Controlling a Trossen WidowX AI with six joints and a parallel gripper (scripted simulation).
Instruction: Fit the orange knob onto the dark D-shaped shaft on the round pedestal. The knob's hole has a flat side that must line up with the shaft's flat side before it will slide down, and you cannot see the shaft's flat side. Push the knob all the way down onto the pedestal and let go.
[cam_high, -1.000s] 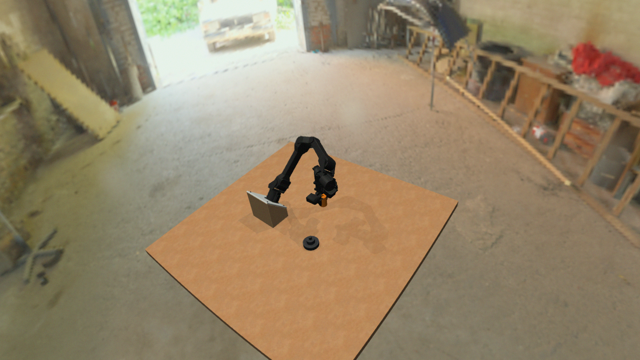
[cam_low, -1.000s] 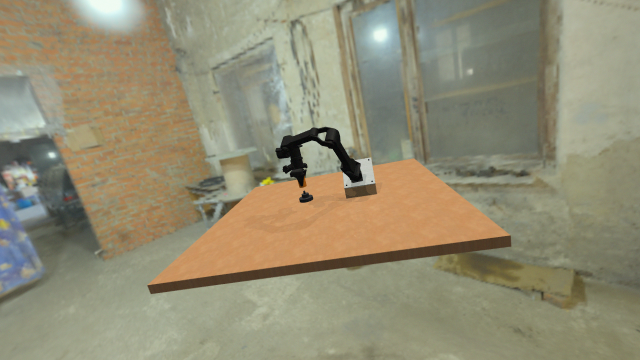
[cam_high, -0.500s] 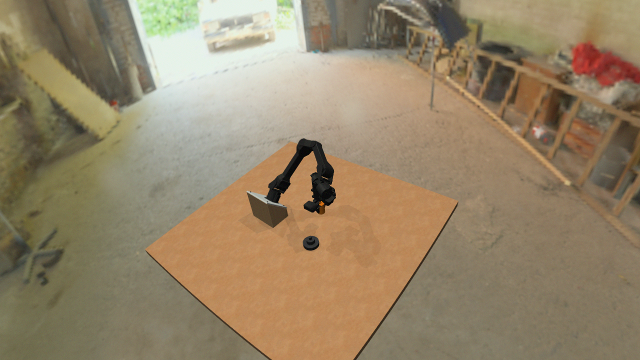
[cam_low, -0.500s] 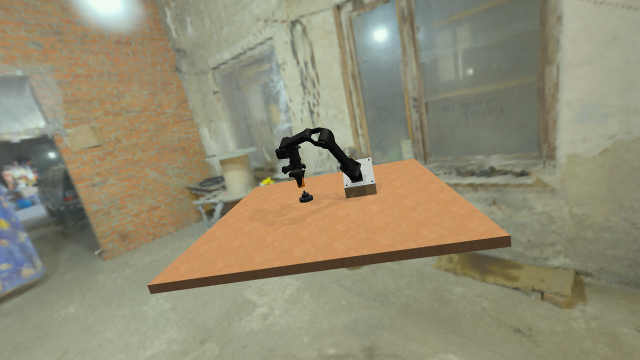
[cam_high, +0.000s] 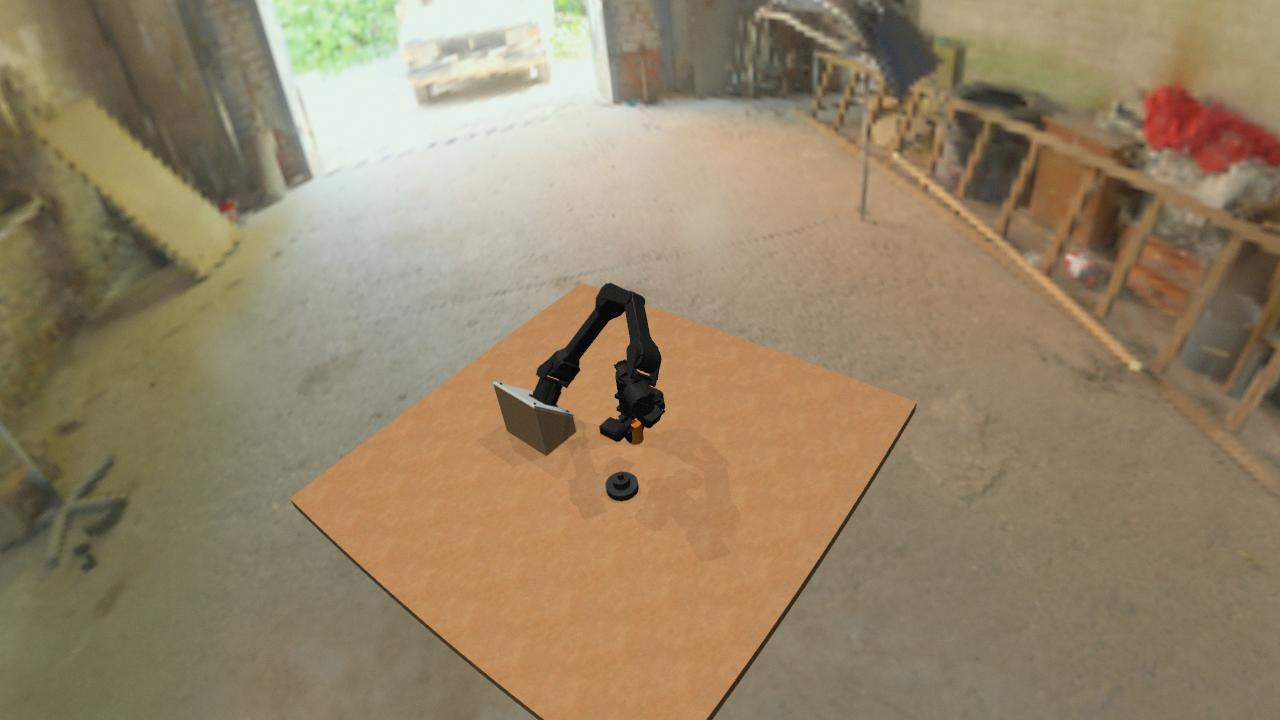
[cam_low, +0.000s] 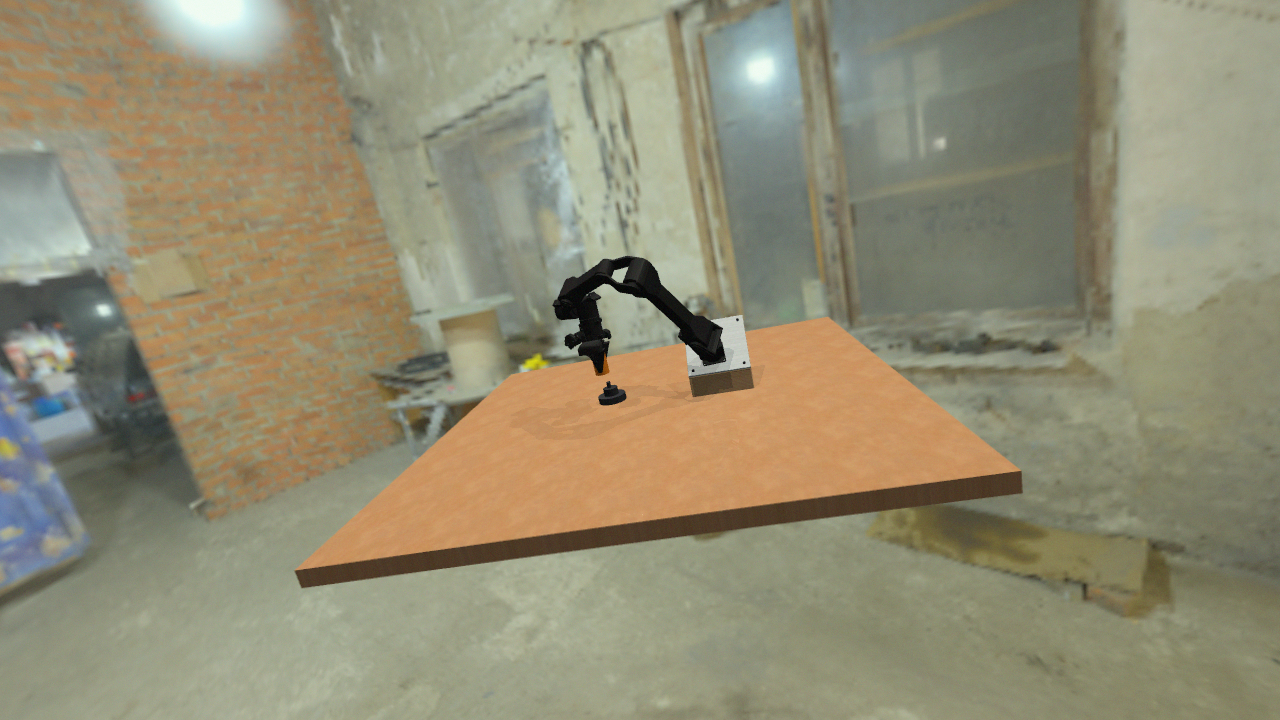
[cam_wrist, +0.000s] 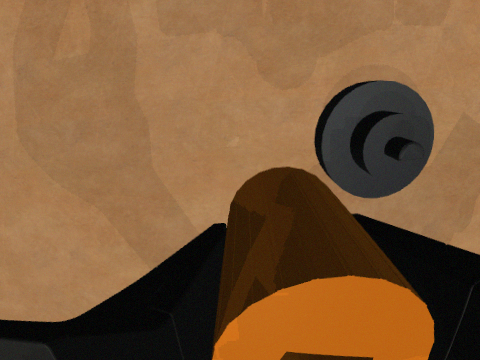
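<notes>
Right now my gripper tip is 90 mm above the pedestal, 80 mm to the left of it and 10 mm short of it. Round my gripper tip: orange knob (20 mm above).
</notes>
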